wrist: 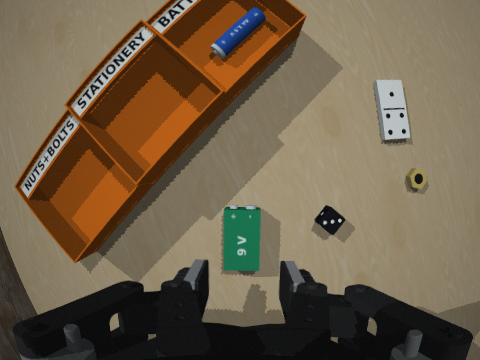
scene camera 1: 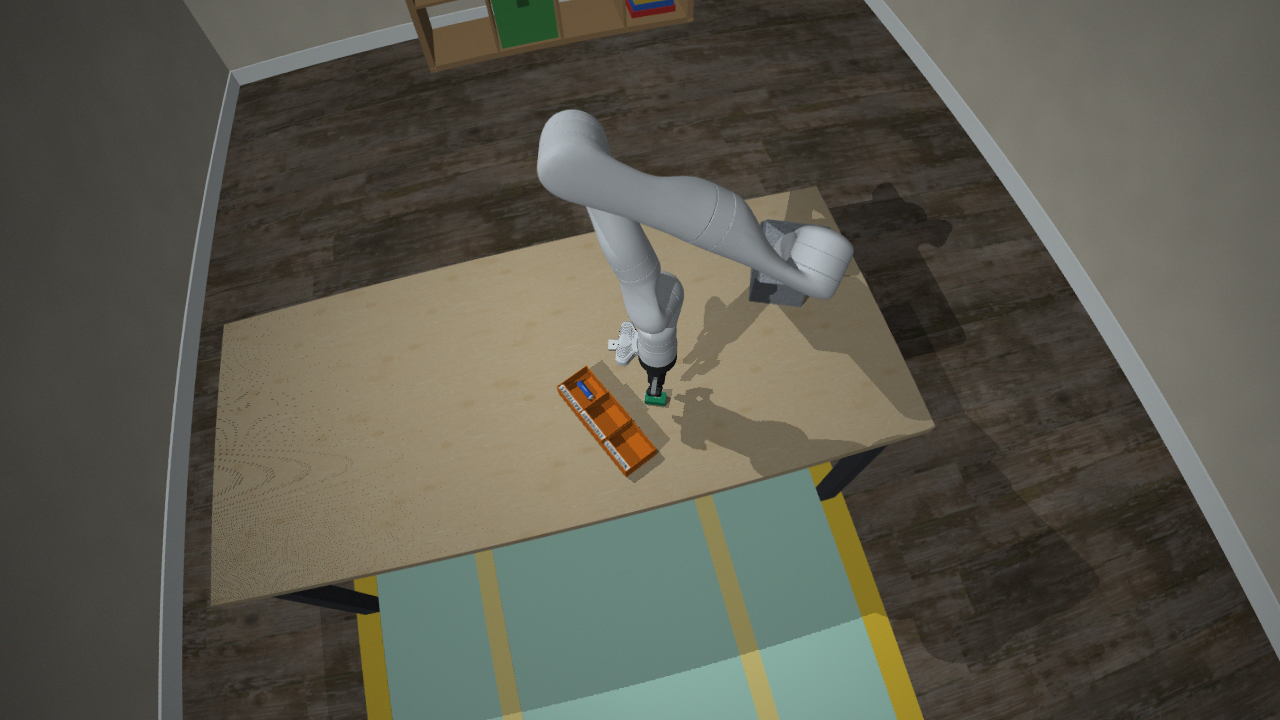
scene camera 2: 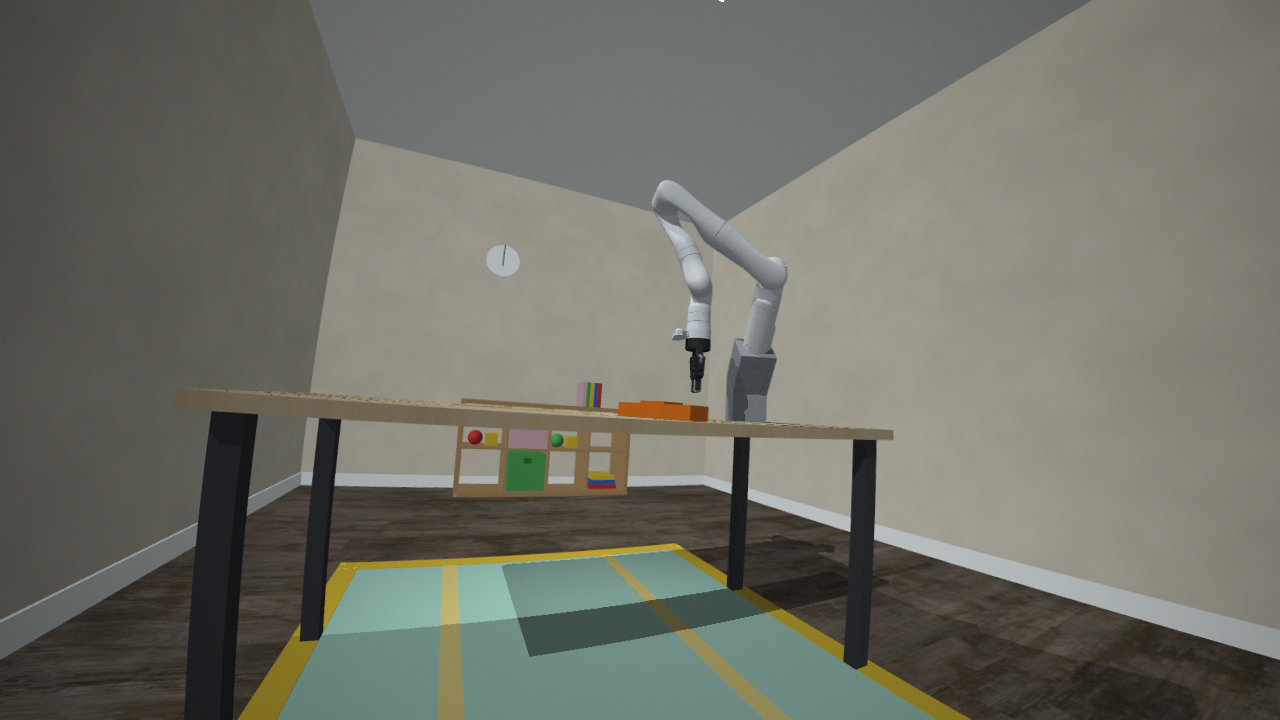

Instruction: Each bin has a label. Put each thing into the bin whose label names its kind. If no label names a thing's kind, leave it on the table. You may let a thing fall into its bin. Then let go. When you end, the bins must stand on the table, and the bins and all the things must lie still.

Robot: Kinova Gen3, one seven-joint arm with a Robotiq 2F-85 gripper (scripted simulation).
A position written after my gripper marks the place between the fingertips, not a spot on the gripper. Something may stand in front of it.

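Observation:
A green 9V battery (wrist: 241,224) is here in the scene, and so is a white domino (wrist: 392,112). I can see my own gripper (scene camera 2: 695,392) too, and the wrist view (wrist: 244,277) also shows the gripper.

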